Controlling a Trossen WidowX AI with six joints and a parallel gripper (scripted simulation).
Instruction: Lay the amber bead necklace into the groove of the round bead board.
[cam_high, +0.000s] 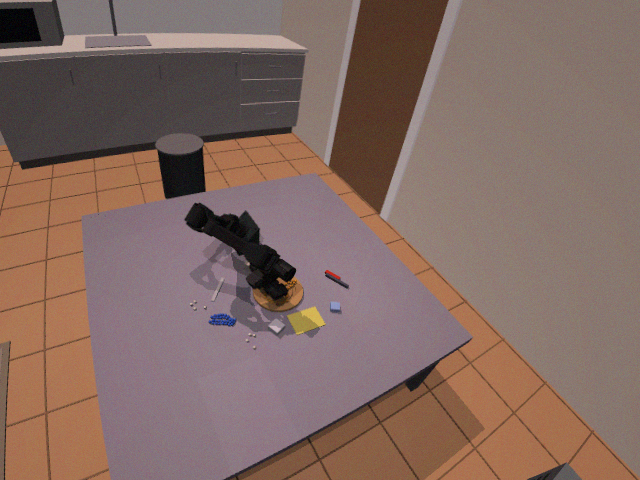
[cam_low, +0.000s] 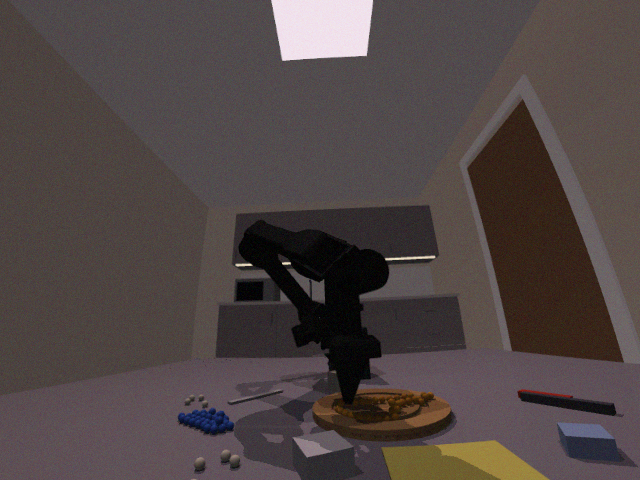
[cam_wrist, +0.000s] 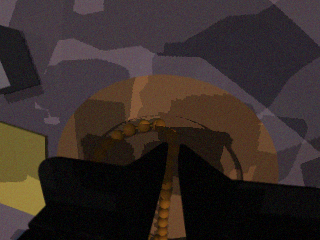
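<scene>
The round wooden bead board lies 50 mm to the left of my gripper tip and 10 mm below it. From my gripper tip the other things lie so: grey block 150 mm ahead, 50 mm to the right; yellow pad 170 mm ahead, 70 mm to the left, 10 mm below; thin rod 120 mm behind, 160 mm to the right, 10 mm below.
</scene>
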